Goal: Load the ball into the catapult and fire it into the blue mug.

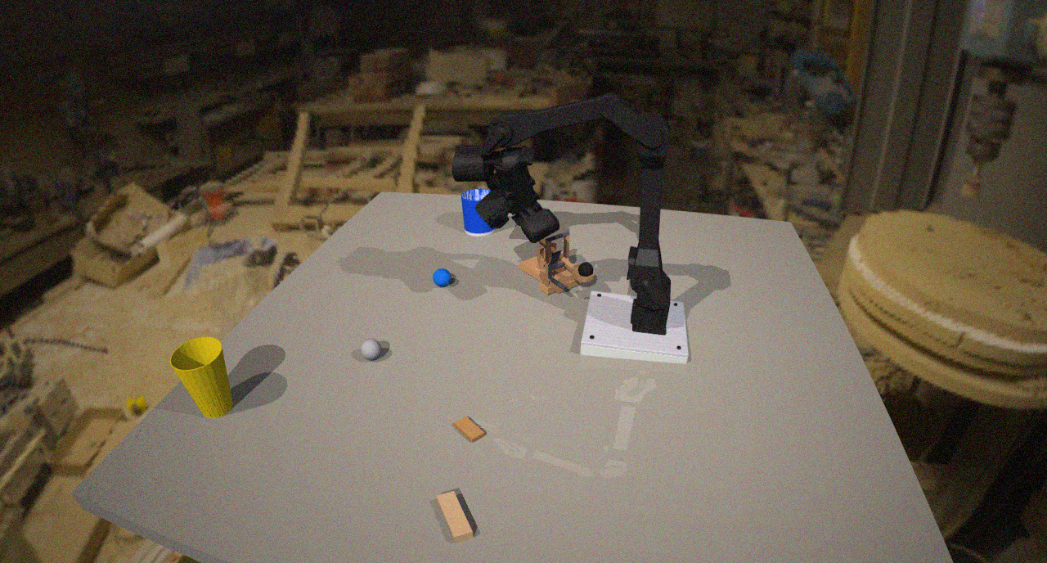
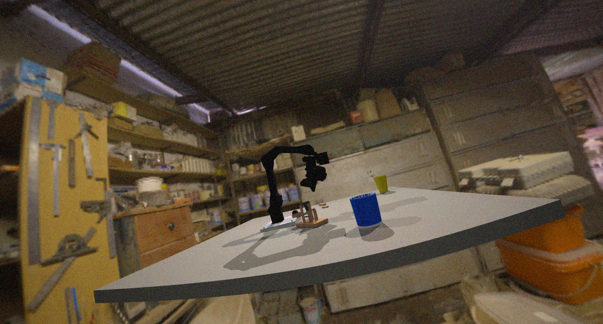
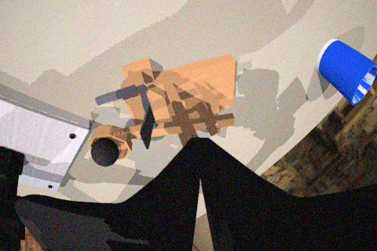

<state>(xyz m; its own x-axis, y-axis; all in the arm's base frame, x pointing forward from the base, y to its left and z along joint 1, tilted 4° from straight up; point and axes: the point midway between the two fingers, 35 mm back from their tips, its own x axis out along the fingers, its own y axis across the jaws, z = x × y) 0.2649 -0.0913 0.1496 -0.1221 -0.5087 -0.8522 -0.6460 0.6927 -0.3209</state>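
Right now the black ball is 120 mm behind my gripper tip, 90 mm below it and 10 mm to the right of it. From my gripper tip the other things lie so: blue ball (190 mm ahead, 130 mm below, 10 mm to the left); blue mug (290 mm to the right, 190 mm ahead, 120 mm below); wooden catapult (90 mm below, 60 mm behind, 40 mm to the right).
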